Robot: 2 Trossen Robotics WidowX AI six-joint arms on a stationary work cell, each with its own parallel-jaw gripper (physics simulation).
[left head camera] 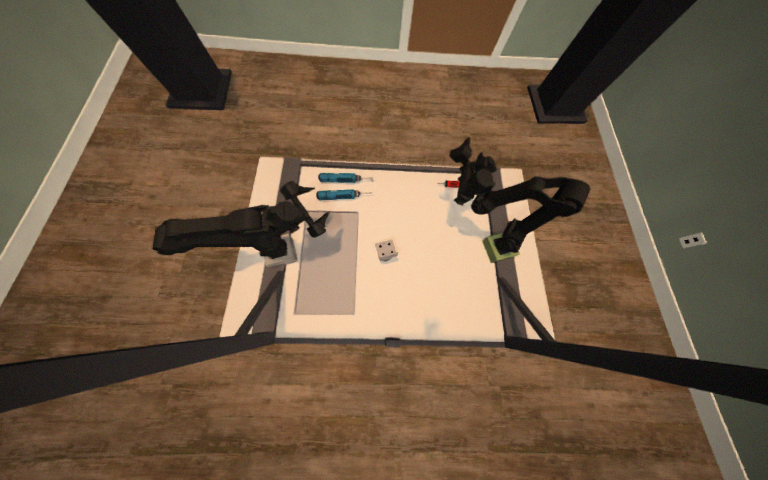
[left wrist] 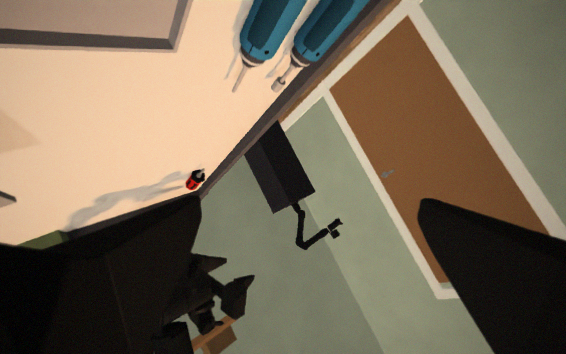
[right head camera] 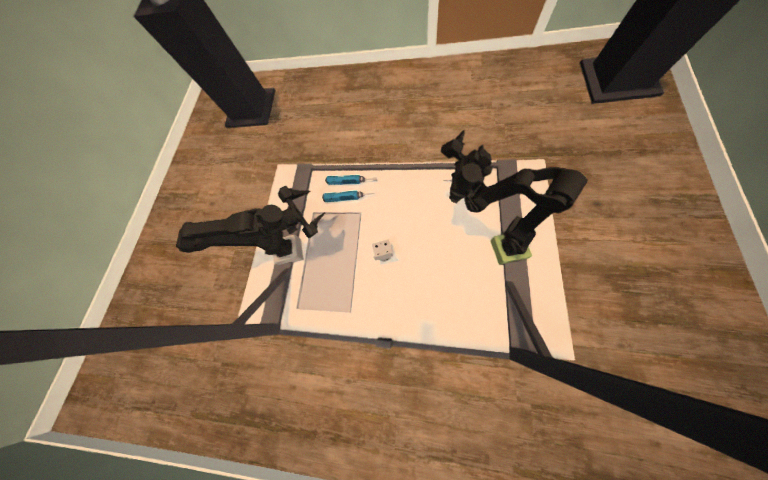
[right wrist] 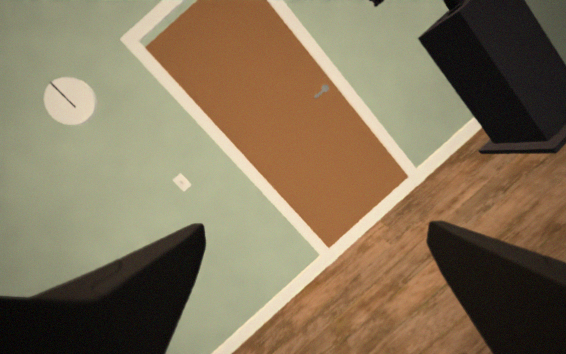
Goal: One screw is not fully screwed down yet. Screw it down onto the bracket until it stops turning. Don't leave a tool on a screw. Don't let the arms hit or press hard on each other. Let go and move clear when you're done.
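A small pale grey block with dark round spots on top stands mid-table; which screw stands proud is too small to tell. A rear teal driver with a socket tip and a front teal driver with a thin tip lie at the back left. A small red tool lies at the back right, mostly hidden in the right head view. My left gripper is open above the grey panel's back end. My right gripper is open, raised near the back right edge.
A flat grey panel lies on the left of the white table. A green arm base stands at the right edge. Dark frame beams run along the table's sides.
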